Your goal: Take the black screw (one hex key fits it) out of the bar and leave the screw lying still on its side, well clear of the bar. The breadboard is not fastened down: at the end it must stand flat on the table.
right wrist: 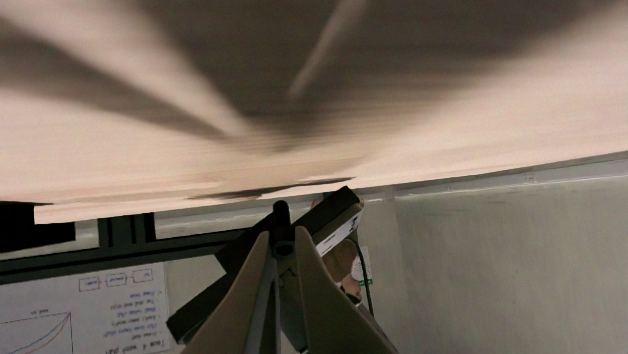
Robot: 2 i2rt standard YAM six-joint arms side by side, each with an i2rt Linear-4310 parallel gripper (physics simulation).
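Frame: origin at the left arm's base, x ahead, y left, z up, level; millimetres.
Where they show: right gripper, fingertip midpoint: (285, 241); right arm's base, link origin: (279, 270).
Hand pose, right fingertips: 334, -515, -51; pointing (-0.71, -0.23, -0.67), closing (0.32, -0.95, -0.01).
Things, the pixels of their top centre, and the offset from my right fingertips, as dx, dy, dz. "pt": a spot on its surface instead. Level surfaces: height alone.
- black screw, top centre: (286, 258) -1, +0, +6
- pale wooden table top, surface height: dz -31
- dark rail, surface spot: (195, 243) pt -679, +31, +45
The black screw (281, 217) is held between the tips of my right gripper (285, 241), which is shut on it. Its socket head is near the fingertips and its shank points up in the right wrist view, toward the pale wooden table top (125, 170). Whether the shank touches the table, I cannot tell. The bar and the breadboard do not show in this view, so how the board stands is hidden. My left gripper cannot be made out in this view.
Dark angular blocks (200, 306), one (327, 215) with a white label, show behind the fingers; what they belong to is unclear. A dark rail (195, 243) and a whiteboard (115, 300) with writing show beyond the table edge. Blurred shadows lie across the table top.
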